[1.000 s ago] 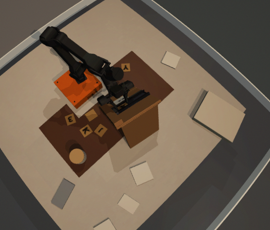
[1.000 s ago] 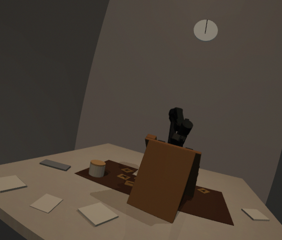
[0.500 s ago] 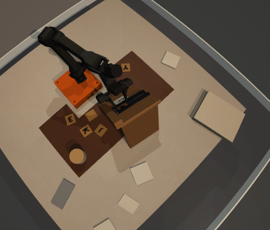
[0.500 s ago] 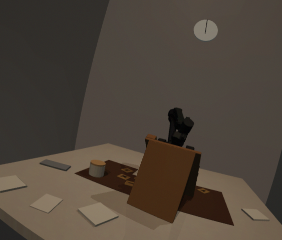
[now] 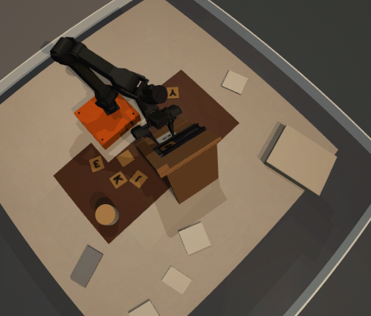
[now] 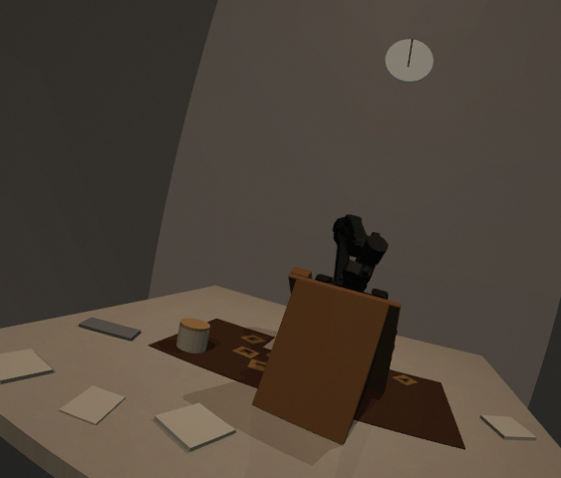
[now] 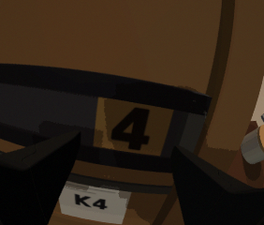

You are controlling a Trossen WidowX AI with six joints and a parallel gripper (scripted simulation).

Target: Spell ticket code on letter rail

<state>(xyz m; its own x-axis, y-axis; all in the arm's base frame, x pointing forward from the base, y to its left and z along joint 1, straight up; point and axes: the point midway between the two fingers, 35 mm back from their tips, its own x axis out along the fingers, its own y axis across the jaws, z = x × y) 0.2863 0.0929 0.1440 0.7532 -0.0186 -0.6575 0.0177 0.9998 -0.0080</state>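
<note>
My gripper tip is now 20 mm short of the tile marked 4 and 10 mm above it. Also, from my gripper tip: dark brown mat 180 mm below, 110 mm behind, 70 mm to the right; pale ticket 90 mm below, 40 mm behind, 20 mm to the left; tile marked y 240 mm behind, 190 mm to the left, 180 mm below.
</note>
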